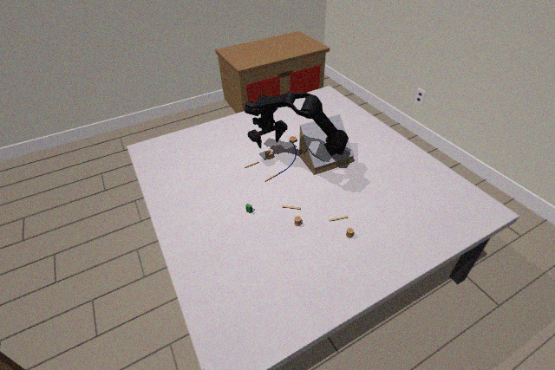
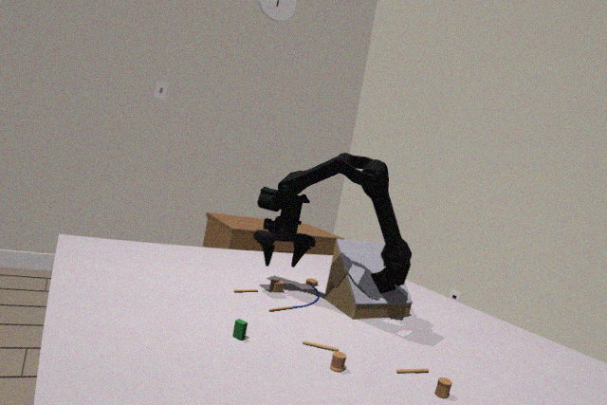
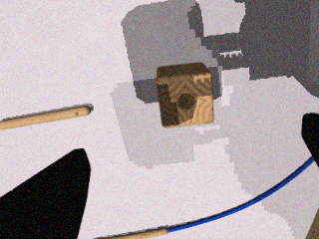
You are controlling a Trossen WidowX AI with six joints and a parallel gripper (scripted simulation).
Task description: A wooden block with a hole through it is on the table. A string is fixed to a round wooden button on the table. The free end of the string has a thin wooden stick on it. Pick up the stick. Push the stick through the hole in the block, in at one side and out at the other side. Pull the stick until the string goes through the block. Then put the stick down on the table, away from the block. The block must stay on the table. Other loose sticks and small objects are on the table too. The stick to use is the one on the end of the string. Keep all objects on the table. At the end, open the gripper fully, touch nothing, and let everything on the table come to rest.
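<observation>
The wooden block lies 6 cm below my gripper tip. The rest, counted from my gripper tip: green cube 26 cm ahead, 26 cm to the left, 6 cm below; then round wooden button 18 cm behind, 5 cm to the right, 7 cm below.
</observation>
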